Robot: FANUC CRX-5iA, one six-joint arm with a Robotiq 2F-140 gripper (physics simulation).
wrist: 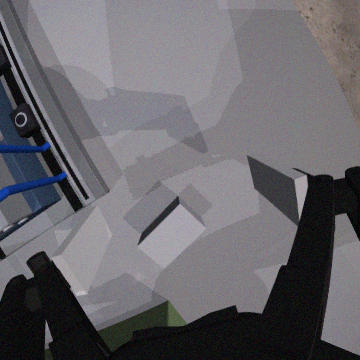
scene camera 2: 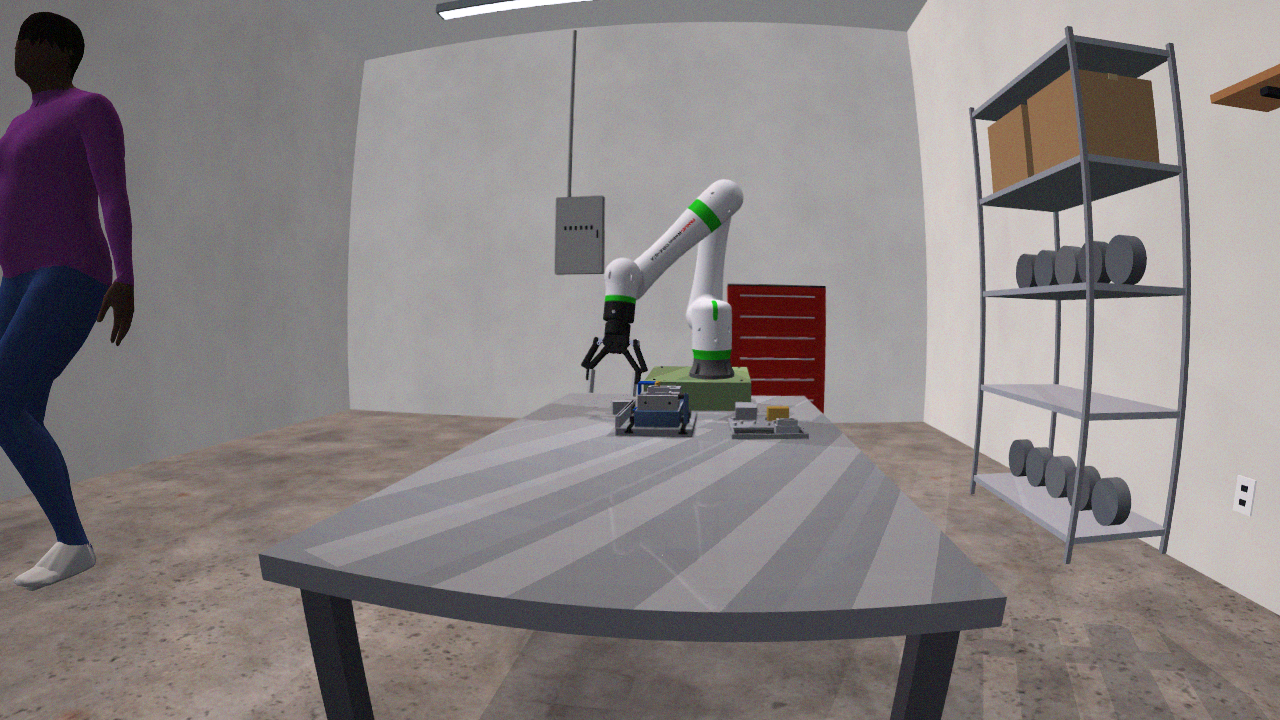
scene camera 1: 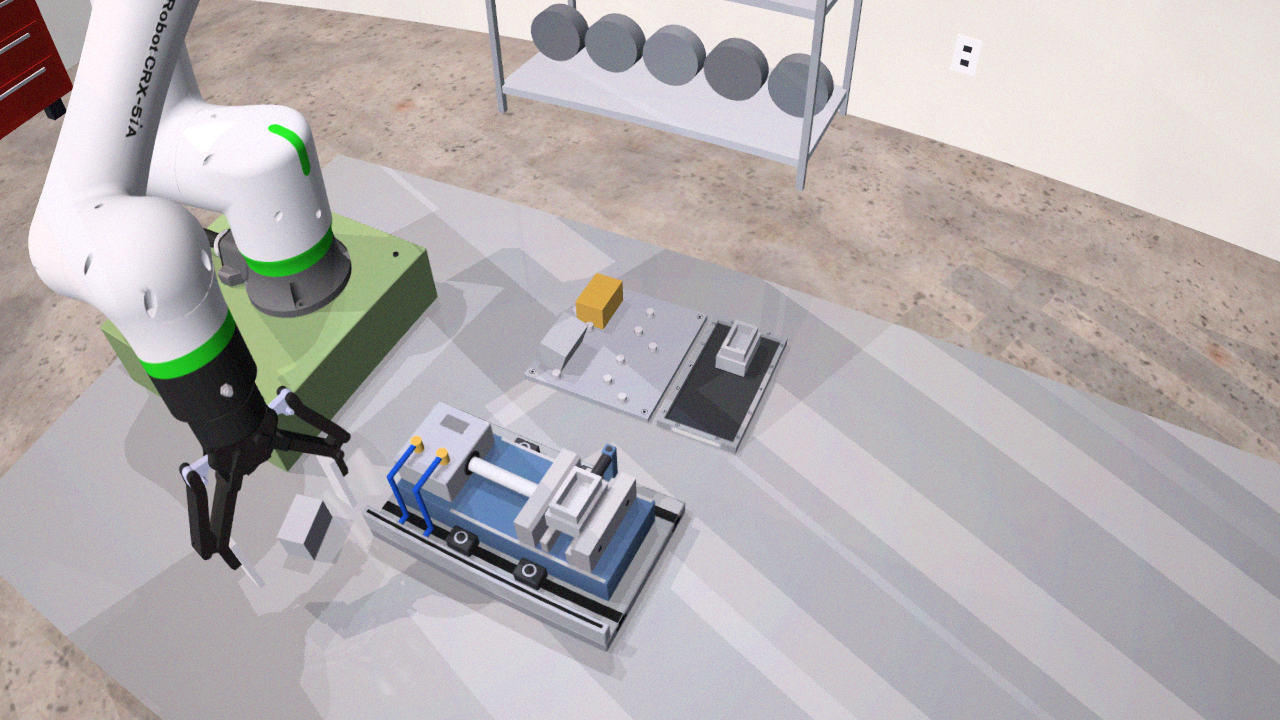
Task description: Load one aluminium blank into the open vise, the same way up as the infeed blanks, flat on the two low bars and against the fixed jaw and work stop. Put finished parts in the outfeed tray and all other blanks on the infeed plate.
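Seen in the pictures: gripper, fingertip midpoint: [wrist: 175,196] [scene camera 2: 611,394] [scene camera 1: 302,539]; arm's base, origin of the base link: [scene camera 2: 711,375] [scene camera 1: 299,276].
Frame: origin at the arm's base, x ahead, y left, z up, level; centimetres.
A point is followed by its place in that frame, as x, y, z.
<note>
My gripper [scene camera 1: 299,537] @(22.8, -30.9, -3.6) [scene camera 2: 614,380] @(22.8, -30.9, -3.6) [wrist: 175,196] @(22.8, -30.9, -3.6) is open and empty, above a loose grey blank [scene camera 1: 299,526] @(19.9, -28.9, -6.0) [scene camera 2: 620,407] @(21.2, -28.3, -7.7) [wrist: 171,234] @(19.5, -28.2, -6.0) on the table beside the vise [scene camera 1: 510,503] @(41.5, -17.3, -3.8) [scene camera 2: 657,417] @(55.0, -16.5, -5.4). The blank lies between the spread fingers in the wrist view, turned at an angle to them. A part with a raised rim and pocket [scene camera 1: 562,521] @(48.8, -19.2, 0.3) sits between the vise jaws. A similar pocketed part [scene camera 1: 733,361] @(56.0, 13.0, -7.2) [scene camera 2: 787,425] @(57.3, 15.8, -7.1) sits in the outfeed tray [scene camera 1: 663,420] @(50.9, 2.3, -8.6). A grey blank [scene camera 1: 562,343] @(36.2, 6.2, -4.9) [scene camera 2: 745,410] @(37.3, 7.3, -6.2) is on the infeed plate [scene camera 1: 675,360] @(48.8, 12.1, -9.0), near its corner.
An orange block [scene camera 1: 599,300] @(37.1, 15.1, -5.5) [scene camera 2: 777,412] @(38.3, 16.3, -6.7) stands on the infeed plate among small pins. Two blue hoses [scene camera 1: 418,492] @(34.0, -22.2, 0.6) rise at the vise's near end. The green robot base [scene camera 1: 358,344] @(12.4, -4.4, -4.0) [scene camera 2: 698,391] @(12.3, -4.8, -3.8) is behind the gripper. A person [scene camera 2: 58,179] stands at the left.
</note>
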